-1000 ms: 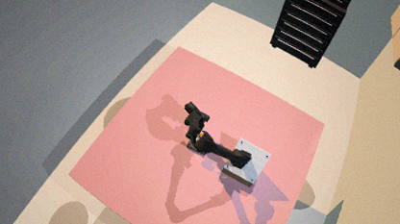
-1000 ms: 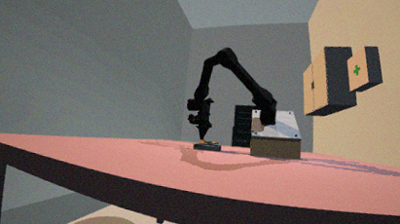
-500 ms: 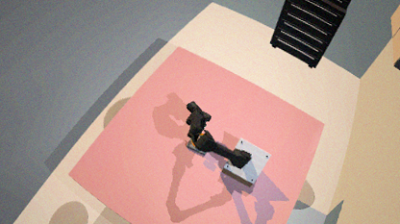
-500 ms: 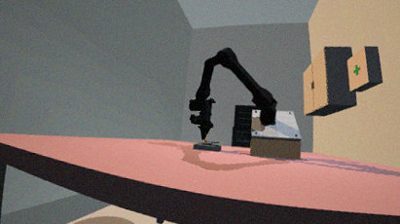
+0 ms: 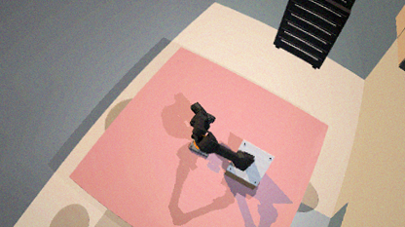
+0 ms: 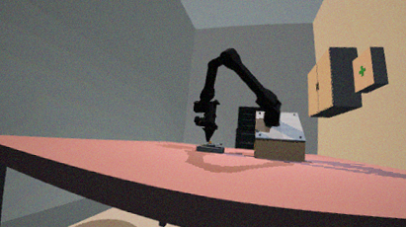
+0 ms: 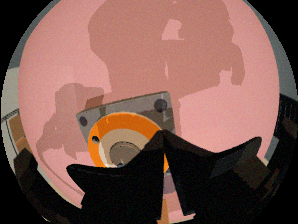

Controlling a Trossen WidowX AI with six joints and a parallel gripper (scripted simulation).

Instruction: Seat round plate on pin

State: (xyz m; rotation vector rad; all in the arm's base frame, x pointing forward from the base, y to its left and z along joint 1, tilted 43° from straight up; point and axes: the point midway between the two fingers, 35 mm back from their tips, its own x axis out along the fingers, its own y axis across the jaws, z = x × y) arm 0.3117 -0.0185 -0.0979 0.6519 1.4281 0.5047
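My gripper tip is 2 cm to the right of the round plate, 2 cm past it and 1 cm above it. From my gripper tip the other things lie so: square grey base: 5 cm to the left, 3 cm behind, 2 cm below.
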